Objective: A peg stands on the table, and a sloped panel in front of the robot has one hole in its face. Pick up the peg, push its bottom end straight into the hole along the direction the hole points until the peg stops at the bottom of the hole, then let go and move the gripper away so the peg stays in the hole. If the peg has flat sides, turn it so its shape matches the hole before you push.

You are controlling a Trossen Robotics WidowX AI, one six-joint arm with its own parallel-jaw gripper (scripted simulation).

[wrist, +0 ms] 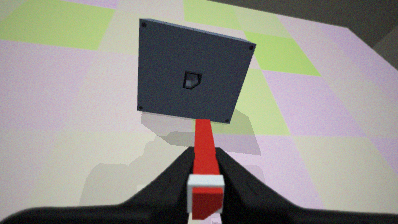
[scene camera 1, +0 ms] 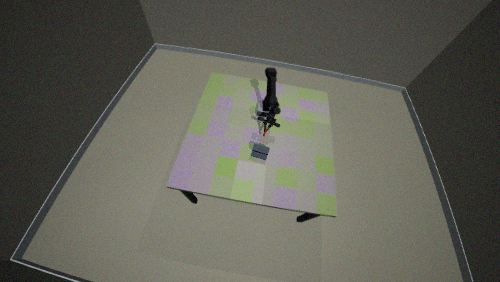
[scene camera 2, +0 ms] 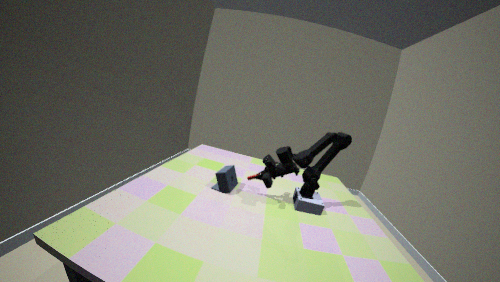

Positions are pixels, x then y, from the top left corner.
Labels:
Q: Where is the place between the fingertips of the gripper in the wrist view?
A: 203, 153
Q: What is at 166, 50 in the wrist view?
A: A sloped panel.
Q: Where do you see a peg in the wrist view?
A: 205, 189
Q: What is the gripper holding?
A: A peg.

